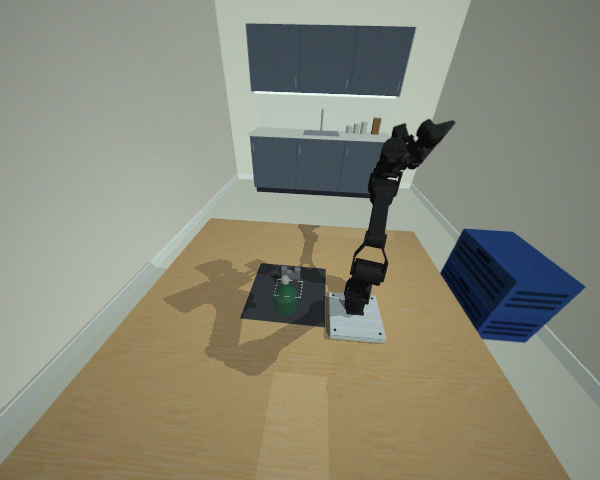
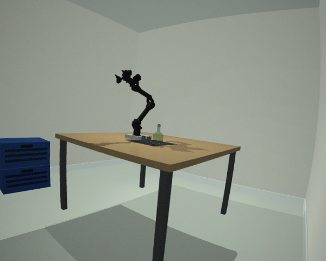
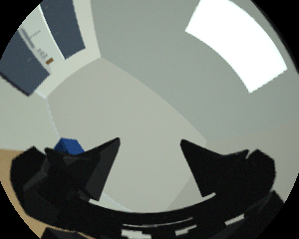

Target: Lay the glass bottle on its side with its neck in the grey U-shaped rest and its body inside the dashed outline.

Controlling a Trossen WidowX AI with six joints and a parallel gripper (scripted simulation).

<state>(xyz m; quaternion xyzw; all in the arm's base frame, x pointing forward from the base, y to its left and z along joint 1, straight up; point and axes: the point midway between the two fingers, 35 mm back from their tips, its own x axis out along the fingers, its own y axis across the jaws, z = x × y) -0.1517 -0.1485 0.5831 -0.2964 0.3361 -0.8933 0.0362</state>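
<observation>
The green glass bottle lies 450 mm ahead of my gripper tip, 150 mm to the left of it and 530 mm below it. The rest, counted from my gripper tip: dark mat: 440 mm ahead, 70 mm to the left, 630 mm below.
</observation>
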